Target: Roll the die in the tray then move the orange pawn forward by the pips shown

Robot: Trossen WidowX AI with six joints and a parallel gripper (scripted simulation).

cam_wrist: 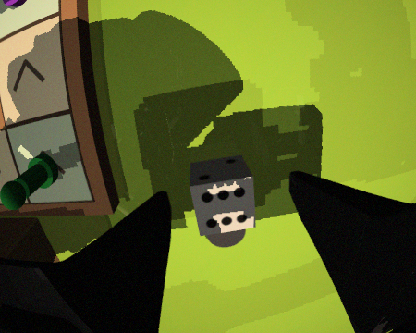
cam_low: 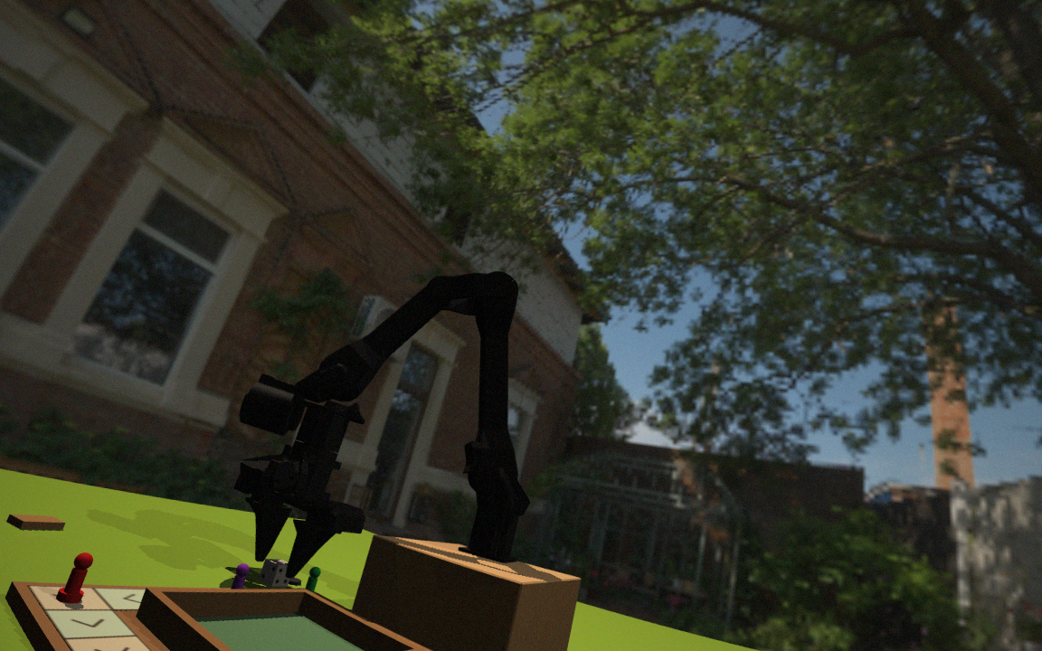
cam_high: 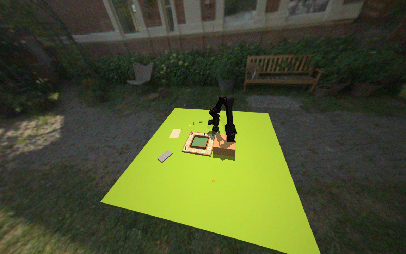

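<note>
Now: gripper tip right at the grey die. Round my gripper tip: purple pawn (120 mm ahead, 70 mm to the left, 10 mm above); green pawn (80 mm to the left, 40 mm ahead, 10 mm above); green tray (170 mm to the left, 170 mm ahead, 10 mm below).
</note>
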